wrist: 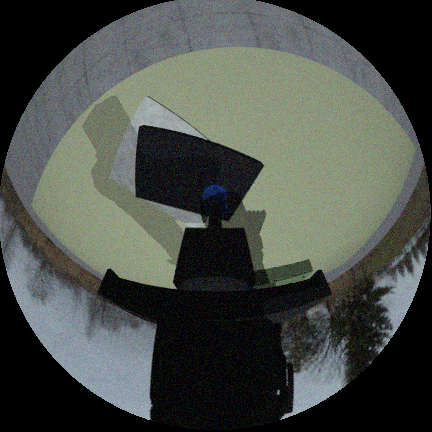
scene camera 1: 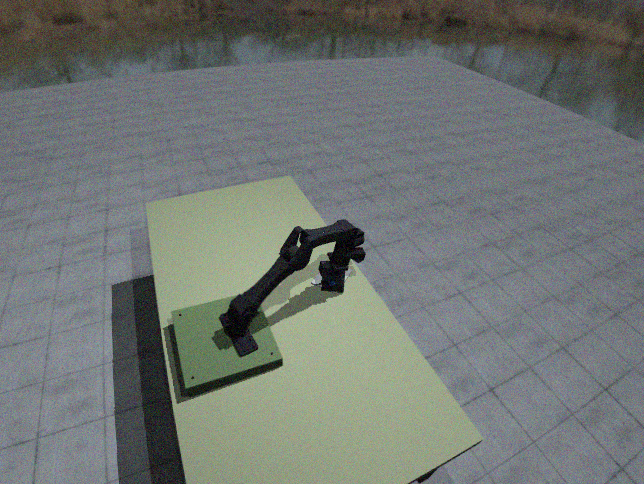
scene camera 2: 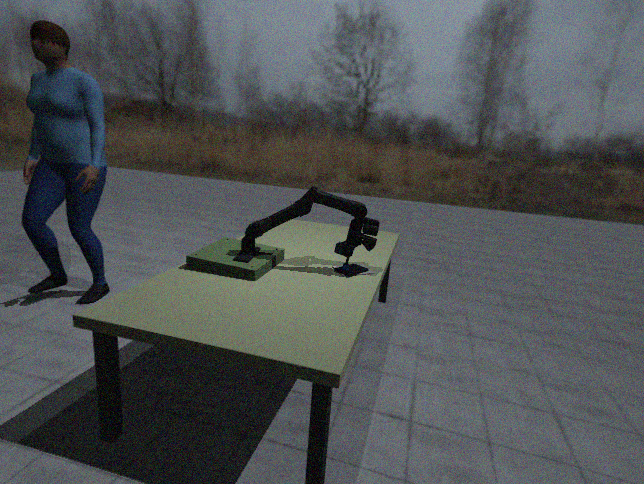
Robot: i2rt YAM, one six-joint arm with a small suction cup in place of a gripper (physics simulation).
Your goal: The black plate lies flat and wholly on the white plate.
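Places are measured from the arm's base along level axes (x ahead, y left, z up), in millimetres.
Pixels of known places: hand at its tool point: [wrist: 214, 192] [scene camera 1: 330, 284] [scene camera 2: 344, 270]; arm's base at its link origin: [scene camera 1: 238, 332] [scene camera 2: 247, 254].
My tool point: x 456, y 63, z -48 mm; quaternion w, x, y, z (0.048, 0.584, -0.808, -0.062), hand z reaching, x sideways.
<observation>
Ahead of a thing's pixels: the offset from my tool point to its top centre. "*": to the spot under its first point. Level surfaces: height alone.
A black square plate @(dx +31, dy +20, dz +7 mm) [wrist: 189, 169] [scene camera 2: 352, 270] lies on a white plate @(* dx +116, dy +28, dz -3 mm) [wrist: 153, 114] on the pale green table @(dz -10 mm) [scene camera 1: 320, 408] [scene camera 2: 248, 312] [wrist: 301, 141], near its right edge. The white plate shows to the left, at the top and below the black plate. The black plate sits turned relative to it, and its right corner seems to reach past the white edge. My blue suction cup [wrist: 214, 195] [scene camera 2: 345, 261] stands low over the black plate's near edge and carries nothing.
The arm stands on a green base block [scene camera 1: 200, 355] [scene camera 2: 219, 259] [wrist: 287, 271] at the table's left side. A person in blue [scene camera 2: 90, 192] stands at the left edge of scene camera 2, beside the table. Paved floor surrounds the table.
</observation>
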